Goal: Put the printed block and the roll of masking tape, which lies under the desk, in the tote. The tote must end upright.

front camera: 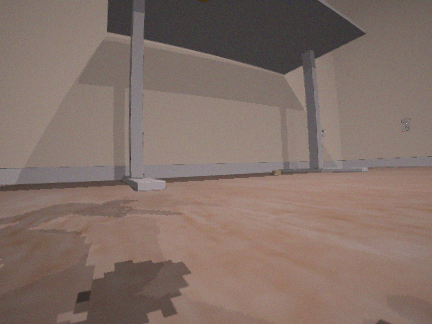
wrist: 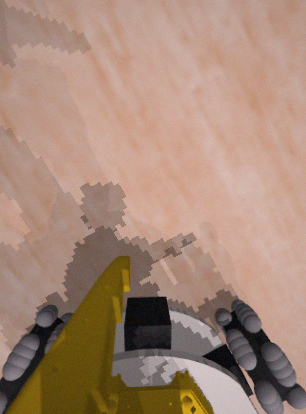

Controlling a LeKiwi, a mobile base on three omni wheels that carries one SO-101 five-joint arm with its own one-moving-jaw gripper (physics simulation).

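Places are measured from the arm's base along level axes (x ahead, y left, z up), in millimetres.
Pixels of known places: end effector, tool point: point(wrist: 130, 268); arm's base, origin of the base link: point(wrist: 148, 397).
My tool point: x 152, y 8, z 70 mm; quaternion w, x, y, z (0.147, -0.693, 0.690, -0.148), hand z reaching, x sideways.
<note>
For each thing: its top centre in the pictures, then the offset to it from my tool point. "spot": a spot on its surface instead. Level surfaces: height alone.
- masking tape, middle of its top: point(front camera: 276, 170) dx +1213, dy -349, dz -133 mm
- desk, its level: dz +766 mm
- desk's left leg, surface spot: point(front camera: 136, 100) spot: dx +729, dy +356, dz +197 mm
- pale foot, surface spot: point(front camera: 150, 184) spot: dx +461, dy +201, dz -143 mm
- right leg, surface spot: point(front camera: 312, 112) spot: dx +1373, dy -681, dz +280 mm
The roll of masking tape point(front camera: 276, 172) is a small tan shape on the floor under the desk point(front camera: 240, 37), far off, just left of the right leg's foot in the front view. My gripper point(wrist: 124, 267) is open: one notched yellow jaw shows in the wrist view, and the moving jaw is out of the picture. It is over the floor, well away from the tape and touching nothing. A bit of yellow shows at the top edge of the front view. The printed block and the tote do not show in either current view.
The desk's left leg point(front camera: 136, 100) stands on a pale foot point(front camera: 150, 184), nearer than the right leg point(front camera: 312, 112) and its long foot point(front camera: 345, 170). A wall with a baseboard point(front camera: 210, 170) runs behind. My base's wheels point(wrist: 20, 355) point(wrist: 265, 350) show in the wrist view.
</note>
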